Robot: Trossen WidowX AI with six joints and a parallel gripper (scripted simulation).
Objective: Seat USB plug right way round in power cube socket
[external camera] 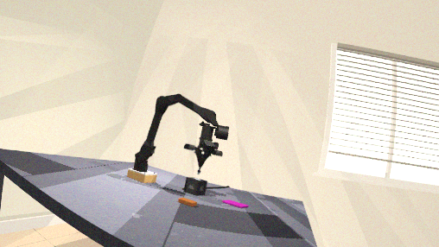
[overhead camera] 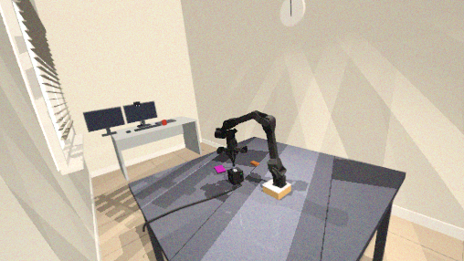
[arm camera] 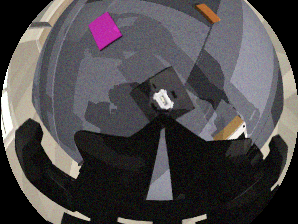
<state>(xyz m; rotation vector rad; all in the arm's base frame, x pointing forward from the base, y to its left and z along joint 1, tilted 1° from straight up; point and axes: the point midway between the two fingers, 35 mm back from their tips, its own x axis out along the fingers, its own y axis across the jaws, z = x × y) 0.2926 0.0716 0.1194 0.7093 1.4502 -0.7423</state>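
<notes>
The USB plug lies 20 mm below my gripper tip. Round my gripper tip: orange block (260 mm to the right, 130 mm below, 50 mm ahead); then magenta block (210 mm ahead, 130 mm below, 40 mm to the right).
</notes>
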